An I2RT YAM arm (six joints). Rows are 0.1 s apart.
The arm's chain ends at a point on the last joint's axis. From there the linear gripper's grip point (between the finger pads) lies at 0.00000 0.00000 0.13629 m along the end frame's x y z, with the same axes.
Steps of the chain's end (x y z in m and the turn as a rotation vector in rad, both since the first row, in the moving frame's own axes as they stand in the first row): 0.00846, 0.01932, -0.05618, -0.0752, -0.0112, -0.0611; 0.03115, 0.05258, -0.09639, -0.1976, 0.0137, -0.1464; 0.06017, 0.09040, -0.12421, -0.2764, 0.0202, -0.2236; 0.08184, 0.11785, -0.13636, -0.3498, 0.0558, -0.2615; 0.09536, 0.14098, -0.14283, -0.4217, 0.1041, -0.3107; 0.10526, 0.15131, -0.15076, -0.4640, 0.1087, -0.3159
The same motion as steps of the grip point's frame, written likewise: 0.00725, 0.02960, -0.05657, -0.0752, -0.0112, -0.0611; 0.03496, 0.07910, -0.09905, -0.1976, 0.0137, -0.1464; 0.06703, 0.12697, -0.12939, -0.2764, 0.0202, -0.2236; 0.09533, 0.16302, -0.14477, -0.3498, 0.0558, -0.2615; 0.11760, 0.19361, -0.15538, -0.4217, 0.1041, -0.3107; 0.12900, 0.20888, -0.16582, -0.4640, 0.1087, -0.3159
